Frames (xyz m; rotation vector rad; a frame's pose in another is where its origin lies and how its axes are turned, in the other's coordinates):
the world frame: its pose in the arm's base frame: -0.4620 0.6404 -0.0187 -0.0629 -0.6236 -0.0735
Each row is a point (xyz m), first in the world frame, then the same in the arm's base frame.
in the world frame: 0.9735 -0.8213 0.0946
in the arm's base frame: 0.1989 -0.2180 0.6578
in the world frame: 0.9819 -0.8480 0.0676
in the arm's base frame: 0.2190 -0.2471 0.6418
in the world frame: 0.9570 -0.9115 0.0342
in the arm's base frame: 0.2127 -0.3118 0.6025
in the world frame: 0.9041 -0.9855 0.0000
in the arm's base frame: 0.1833 -0.3856 0.5465
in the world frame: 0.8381 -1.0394 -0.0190
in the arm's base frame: 0.1362 -0.4375 0.4945
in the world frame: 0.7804 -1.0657 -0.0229
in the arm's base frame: 0.0894 -0.4612 0.4585
